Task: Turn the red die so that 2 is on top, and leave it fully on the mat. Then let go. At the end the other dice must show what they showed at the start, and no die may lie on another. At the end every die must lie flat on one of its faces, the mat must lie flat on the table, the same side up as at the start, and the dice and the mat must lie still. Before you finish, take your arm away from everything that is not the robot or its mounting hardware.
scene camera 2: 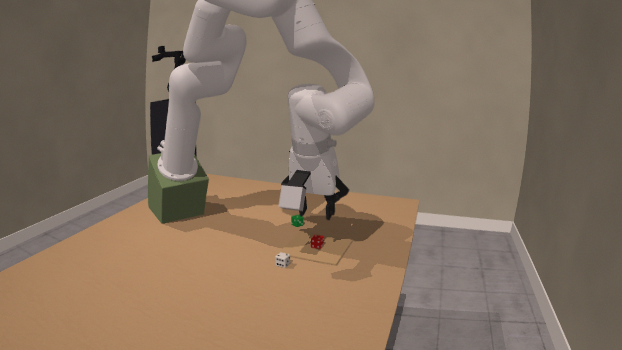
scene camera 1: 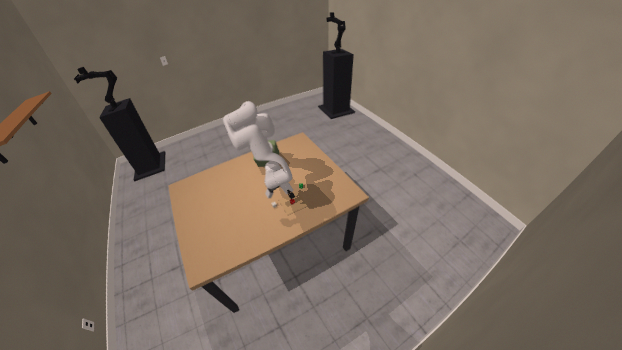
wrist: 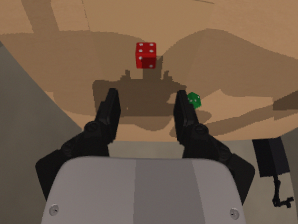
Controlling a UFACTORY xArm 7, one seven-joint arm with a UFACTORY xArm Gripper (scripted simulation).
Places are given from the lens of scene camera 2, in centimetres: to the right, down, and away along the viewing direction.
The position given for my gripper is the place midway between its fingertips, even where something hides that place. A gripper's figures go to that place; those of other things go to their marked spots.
my gripper (scene camera 2: 316, 214): 1, 9, 87
tan mat (scene camera 2: 299, 247): -3, 17, 89
